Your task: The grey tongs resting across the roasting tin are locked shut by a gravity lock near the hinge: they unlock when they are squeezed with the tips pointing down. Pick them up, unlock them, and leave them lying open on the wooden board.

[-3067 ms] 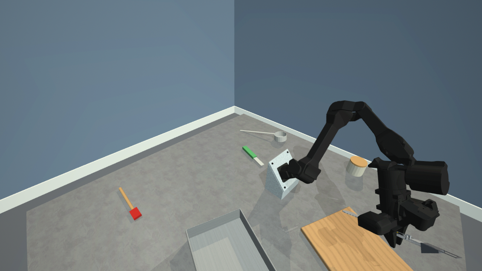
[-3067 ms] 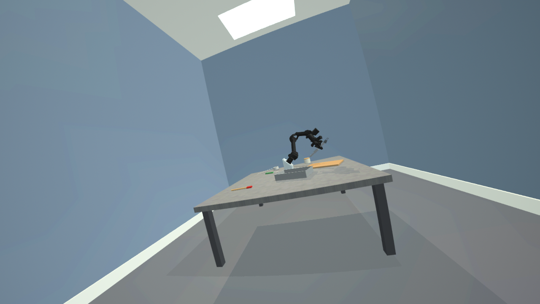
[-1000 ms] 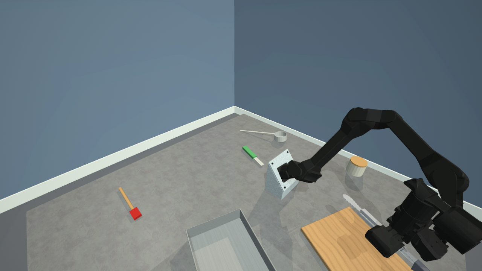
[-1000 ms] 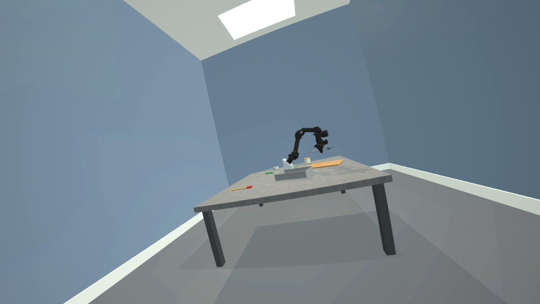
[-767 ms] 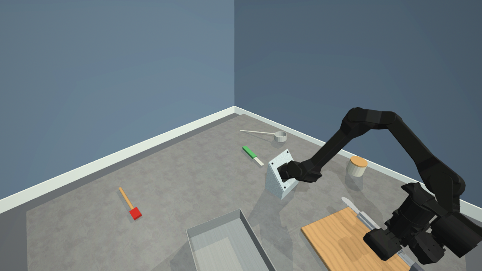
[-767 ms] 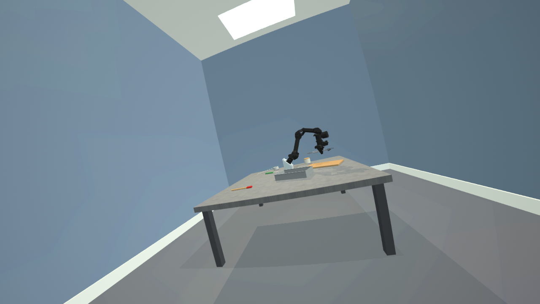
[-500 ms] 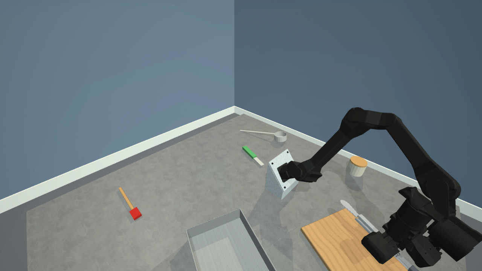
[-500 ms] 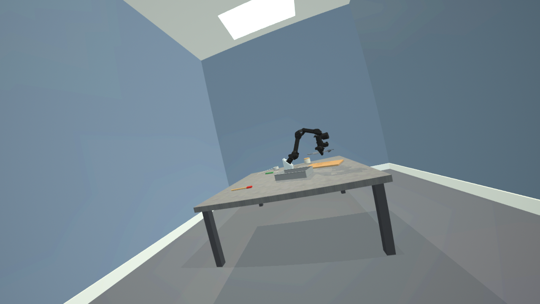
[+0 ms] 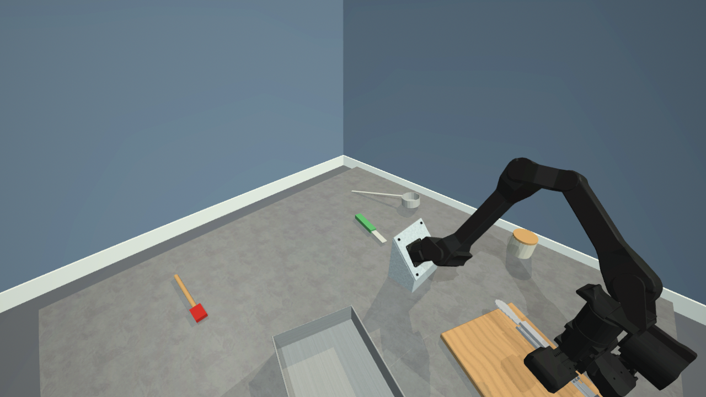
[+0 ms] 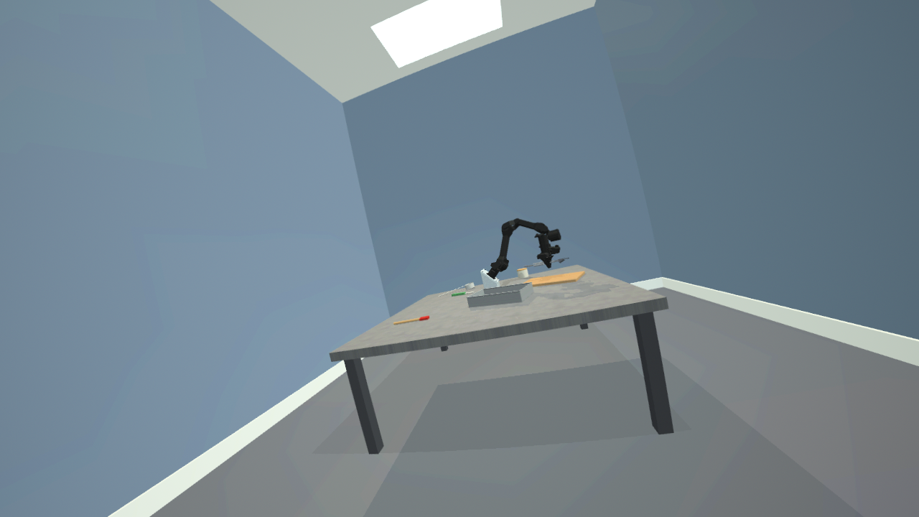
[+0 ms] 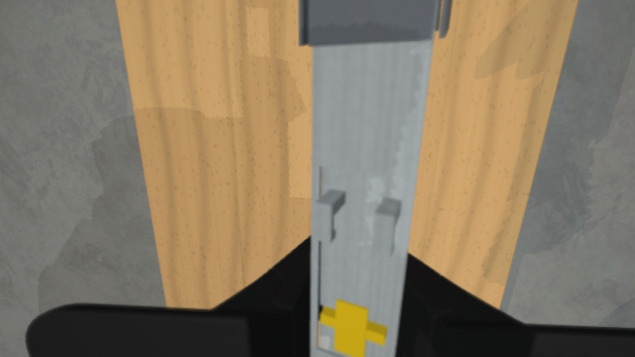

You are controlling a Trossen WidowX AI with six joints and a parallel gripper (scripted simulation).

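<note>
Now: the wooden board 1 cm behind my gripper tip, 1 cm to the right of it and 8 cm below it. The rest, counted from my gripper tip: wooden lid: 43 cm behind, 21 cm to the right, 5 cm below; then yellow lock piece: 4 cm above; then roasting tin: 31 cm ahead, 28 cm to the right, 6 cm below.
</note>
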